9 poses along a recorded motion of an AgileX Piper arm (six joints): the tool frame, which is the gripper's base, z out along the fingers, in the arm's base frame.
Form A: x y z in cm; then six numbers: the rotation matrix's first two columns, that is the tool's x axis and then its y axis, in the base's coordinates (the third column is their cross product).
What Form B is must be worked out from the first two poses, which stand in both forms.
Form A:
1: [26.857 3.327 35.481 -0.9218 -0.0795 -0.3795 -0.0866 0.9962 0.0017]
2: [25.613 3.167 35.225 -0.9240 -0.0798 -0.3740 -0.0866 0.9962 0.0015]
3: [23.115 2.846 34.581 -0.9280 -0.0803 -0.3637 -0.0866 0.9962 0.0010]
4: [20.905 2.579 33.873 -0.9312 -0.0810 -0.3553 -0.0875 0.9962 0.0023]
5: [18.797 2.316 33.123 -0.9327 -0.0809 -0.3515 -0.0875 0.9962 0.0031]
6: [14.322 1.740 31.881 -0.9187 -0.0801 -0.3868 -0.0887 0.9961 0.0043]
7: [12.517 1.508 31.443 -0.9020 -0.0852 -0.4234 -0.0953 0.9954 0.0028]
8: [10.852 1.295 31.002 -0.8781 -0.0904 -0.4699 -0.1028 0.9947 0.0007]
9: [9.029 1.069 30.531 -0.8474 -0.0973 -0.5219 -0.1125 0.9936 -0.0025]
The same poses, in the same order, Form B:
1:
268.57 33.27 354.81
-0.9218 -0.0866 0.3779
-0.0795 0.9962 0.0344
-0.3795 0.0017 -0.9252

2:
256.13 31.67 352.25
-0.9240 -0.0866 0.3725
-0.0798 0.9962 0.0338
-0.3740 0.0015 -0.9274

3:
231.15 28.46 345.81
-0.9280 -0.0866 0.3622
-0.0803 0.9962 0.0324
-0.3637 0.0010 -0.9314

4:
209.05 25.79 338.73
-0.9312 -0.0875 0.3538
-0.0810 0.9962 0.0332
-0.3553 0.0023 -0.9347

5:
187.97 23.16 331.23
-0.9327 -0.0875 0.3499
-0.0809 0.9962 0.0336
-0.3515 0.0031 -0.9362

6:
143.22 17.40 318.81
-0.9187 -0.0887 0.3849
-0.0801 0.9961 0.0383
-0.3868 0.0043 -0.9222

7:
125.17 15.08 314.43
-0.9020 -0.0953 0.4212
-0.0852 0.9954 0.0429
-0.4234 0.0028 -0.9060

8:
108.52 12.95 310.02
-0.8781 -0.1028 0.4673
-0.0904 0.9947 0.0489
-0.4699 0.0007 -0.8827

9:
90.29 10.69 305.31
-0.8474 -0.1125 0.5188
-0.0973 0.9936 0.0566
-0.5219 -0.0025 -0.8529

